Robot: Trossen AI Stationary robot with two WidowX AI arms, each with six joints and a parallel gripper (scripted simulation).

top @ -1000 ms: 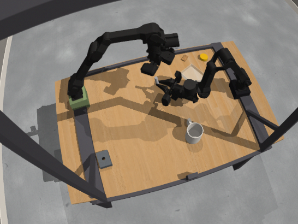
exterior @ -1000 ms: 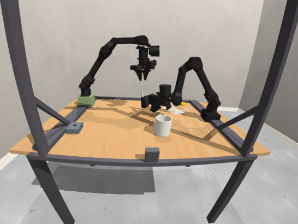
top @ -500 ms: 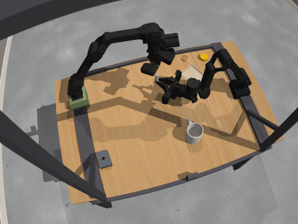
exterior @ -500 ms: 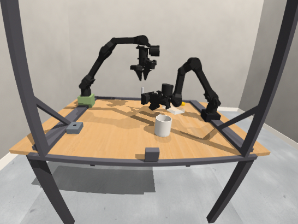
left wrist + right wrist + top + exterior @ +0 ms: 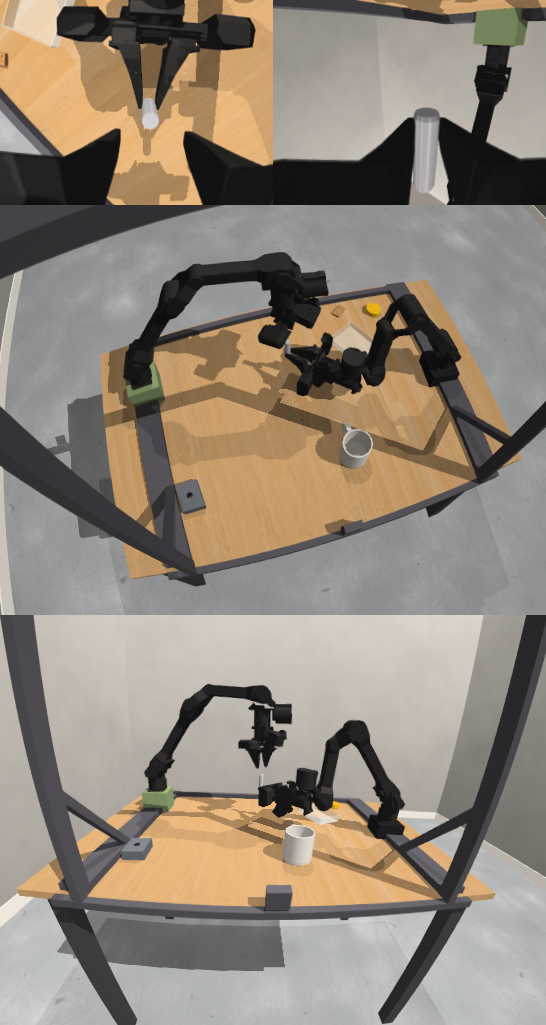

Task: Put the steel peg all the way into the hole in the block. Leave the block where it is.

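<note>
Now: left hand 9 cm above the steel peg. The rest, counted from my left hand: yellow disc: 23 cm ahead, 31 cm to the right, 22 cm below; clear tray: 8 cm ahead, 23 cm to the right, 22 cm below.
My right gripper is now 3 cm to the right of the steel peg, 2 cm below it and 2 cm short of it. Also, from my right hand: yellow disc (28 cm to the right, 25 cm ahead, 11 cm below); clear tray (20 cm to the right, 11 cm below, 10 cm ahead).
</note>
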